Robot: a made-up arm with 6 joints. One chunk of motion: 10 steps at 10 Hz.
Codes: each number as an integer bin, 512 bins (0 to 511) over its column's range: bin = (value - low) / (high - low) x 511, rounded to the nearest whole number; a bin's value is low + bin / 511 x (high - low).
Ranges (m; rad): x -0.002..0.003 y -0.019..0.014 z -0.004..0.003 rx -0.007..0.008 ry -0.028..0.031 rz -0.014..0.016
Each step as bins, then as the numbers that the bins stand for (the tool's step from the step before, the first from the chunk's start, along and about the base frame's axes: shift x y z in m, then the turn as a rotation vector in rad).
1 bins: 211 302 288 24 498 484
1 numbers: 0.00006 0.00050 -0.00005 -0.00630 0.02950 0.01441
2 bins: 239 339 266 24 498 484
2 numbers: 0.00034 0.00289 -0.00036 -0.00630 0.02950 0.01441
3 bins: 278 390 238 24 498 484
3 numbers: 0.00072 0.00619 -0.00074 -0.00630 0.02950 0.01441
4 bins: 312 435 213 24 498 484
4 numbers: 0.00105 0.00909 -0.00108 -0.00630 0.02950 0.01441
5 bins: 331 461 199 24 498 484
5 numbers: 0.00124 0.01077 -0.00127 -0.00630 0.02950 0.01441
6 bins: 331 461 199 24 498 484
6 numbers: 0.00124 0.01077 -0.00127 -0.00630 0.02950 0.01441
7 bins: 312 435 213 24 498 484
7 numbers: 0.00105 0.00909 -0.00108 -0.00630 0.02950 0.01441
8 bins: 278 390 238 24 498 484
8 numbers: 0.00072 0.00619 -0.00074 -0.00630 0.02950 0.01441
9 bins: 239 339 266 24 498 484
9 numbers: 0.00034 0.00289 -0.00036 -0.00630 0.02950 0.01441
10 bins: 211 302 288 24 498 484
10 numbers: 0.00006 0.00050 -0.00005 -0.00630 0.02950 0.01441
